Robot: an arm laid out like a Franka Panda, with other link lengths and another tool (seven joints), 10 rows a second.
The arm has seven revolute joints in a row. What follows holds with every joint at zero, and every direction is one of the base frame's. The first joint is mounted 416.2 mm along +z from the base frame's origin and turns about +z. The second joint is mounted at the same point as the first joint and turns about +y. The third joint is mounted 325.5 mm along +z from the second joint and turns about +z. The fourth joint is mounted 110.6 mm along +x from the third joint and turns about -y. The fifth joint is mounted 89.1 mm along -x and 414.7 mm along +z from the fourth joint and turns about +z. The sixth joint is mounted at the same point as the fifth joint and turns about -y. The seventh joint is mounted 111.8 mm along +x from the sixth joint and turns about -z. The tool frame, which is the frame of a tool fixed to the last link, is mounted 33 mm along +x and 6 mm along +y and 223.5 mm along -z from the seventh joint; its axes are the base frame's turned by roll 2.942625, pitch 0 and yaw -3.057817 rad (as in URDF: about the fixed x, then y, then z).
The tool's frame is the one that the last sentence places.
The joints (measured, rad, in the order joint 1, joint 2, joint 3, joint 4, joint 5, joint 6, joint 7), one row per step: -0.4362, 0.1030, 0.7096, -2.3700, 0.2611, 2.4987, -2.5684; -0.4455, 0.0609, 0.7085, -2.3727, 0.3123, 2.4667, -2.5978; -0.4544, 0.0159, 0.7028, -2.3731, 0.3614, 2.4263, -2.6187; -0.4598, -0.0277, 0.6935, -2.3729, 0.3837, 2.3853, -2.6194; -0.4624, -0.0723, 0.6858, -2.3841, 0.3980, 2.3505, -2.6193; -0.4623, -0.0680, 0.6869, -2.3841, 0.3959, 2.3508, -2.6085; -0.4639, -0.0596, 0.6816, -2.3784, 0.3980, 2.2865, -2.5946; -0.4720, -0.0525, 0.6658, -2.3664, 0.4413, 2.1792, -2.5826; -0.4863, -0.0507, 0.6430, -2.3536, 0.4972, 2.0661, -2.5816; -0.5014, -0.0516, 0.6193, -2.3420, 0.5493, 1.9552, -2.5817; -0.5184, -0.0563, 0.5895, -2.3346, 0.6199, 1.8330, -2.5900; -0.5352, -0.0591, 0.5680, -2.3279, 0.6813, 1.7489, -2.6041; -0.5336, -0.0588, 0.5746, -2.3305, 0.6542, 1.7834, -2.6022; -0.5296, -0.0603, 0.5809, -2.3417, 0.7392, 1.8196, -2.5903; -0.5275, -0.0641, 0.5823, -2.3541, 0.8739, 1.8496, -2.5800
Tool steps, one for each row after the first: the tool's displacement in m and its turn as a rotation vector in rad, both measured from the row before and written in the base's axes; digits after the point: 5 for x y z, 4 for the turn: -0.00061, -0.00559, 0.01416, 0.0113, -0.0005, -0.0130; -0.00078, -0.00658, 0.01573, 0.0117, 0.0032, -0.0206; -0.00145, -0.00713, 0.01501, -0.0028, 0.0038, -0.0197; -0.00618, -0.00643, 0.01058, -0.0103, 0.0065, -0.0122; -0.00042, 0.00093, -0.00170, 0.0004, 0.0059, -0.0079; -0.01151, 0.00009, -0.00485, 0.0100, 0.0678, -0.0060; -0.01523, -0.00123, -0.00052, 0.0454, 0.1059, -0.0363; -0.01319, -0.00436, 0.00543, 0.0610, 0.1012, -0.0412; -0.01222, -0.00407, 0.00905, 0.0642, 0.0928, -0.0350; -0.01299, -0.00314, 0.01406, 0.0901, 0.0945, -0.0389; -0.00545, -0.00217, 0.01385, 0.0814, 0.0534, -0.0311; 0.00310, -0.00301, -0.00580, -0.0345, -0.0241, 0.0090; 0.00927, 0.01484, 0.00271, 0.0445, -0.0108, -0.0712; 0.01379, 0.01676, 0.00925, 0.0820, -0.0039, -0.1089
